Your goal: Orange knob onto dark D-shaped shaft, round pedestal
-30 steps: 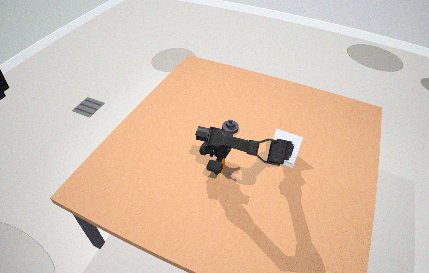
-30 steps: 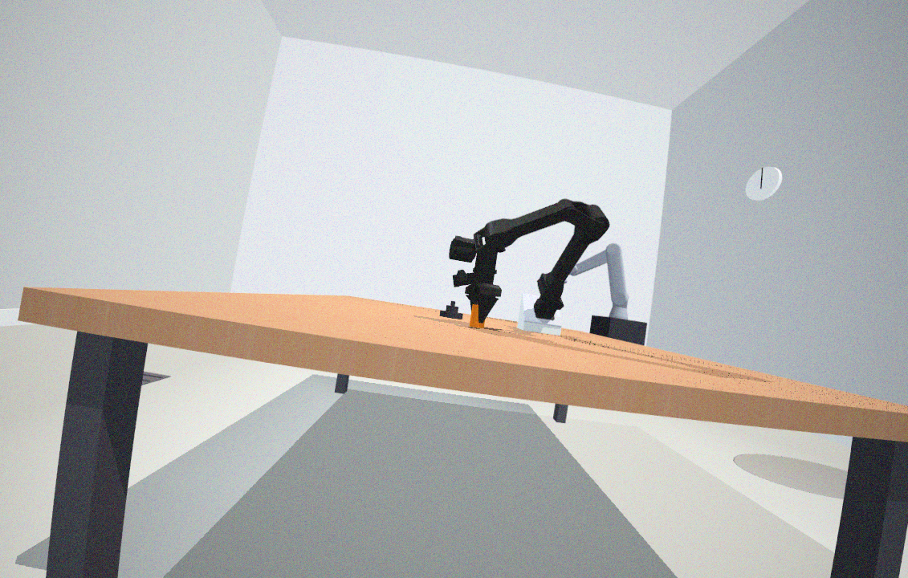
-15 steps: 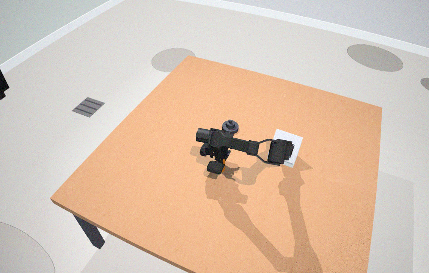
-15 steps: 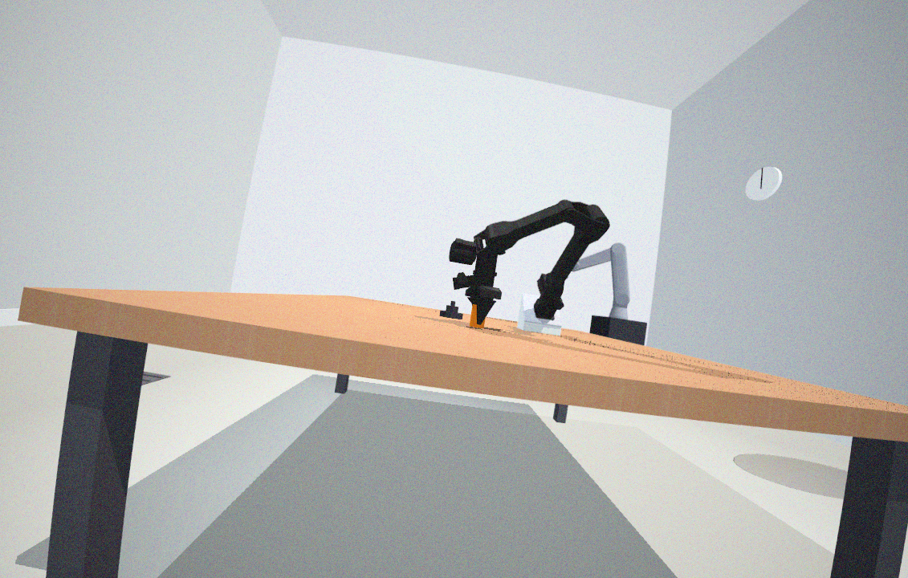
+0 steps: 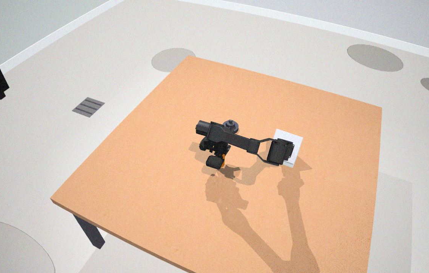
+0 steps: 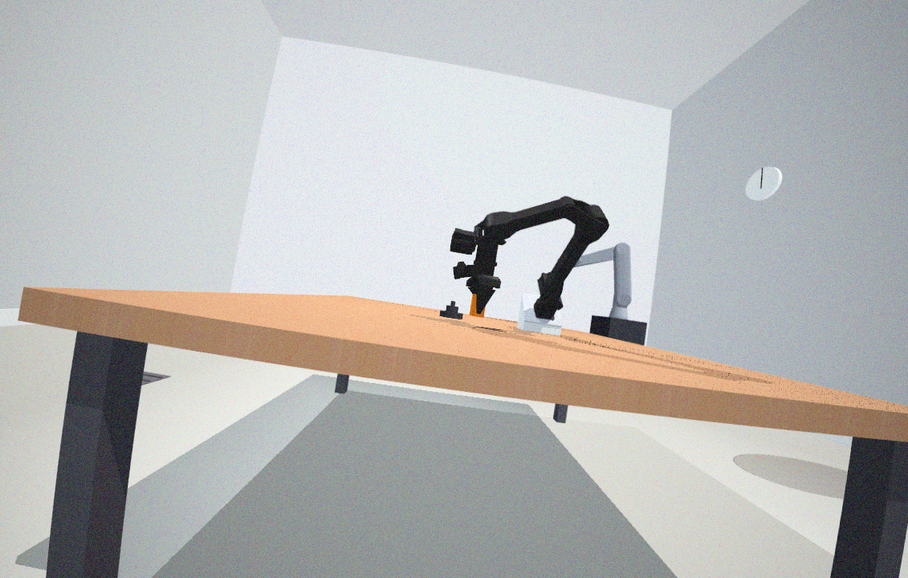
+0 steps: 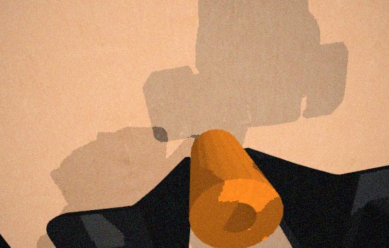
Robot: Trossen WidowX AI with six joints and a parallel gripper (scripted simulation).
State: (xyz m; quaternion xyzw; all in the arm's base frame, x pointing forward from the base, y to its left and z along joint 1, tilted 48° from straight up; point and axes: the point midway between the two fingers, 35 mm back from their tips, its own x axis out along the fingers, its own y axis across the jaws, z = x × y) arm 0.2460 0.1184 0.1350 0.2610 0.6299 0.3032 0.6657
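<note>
The pedestal lies 6 cm ahead of my gripper tip, 26 cm to the right of it and 1 cm below it. From my gripper tip the other things lie so: orange knob (2 cm above).
</note>
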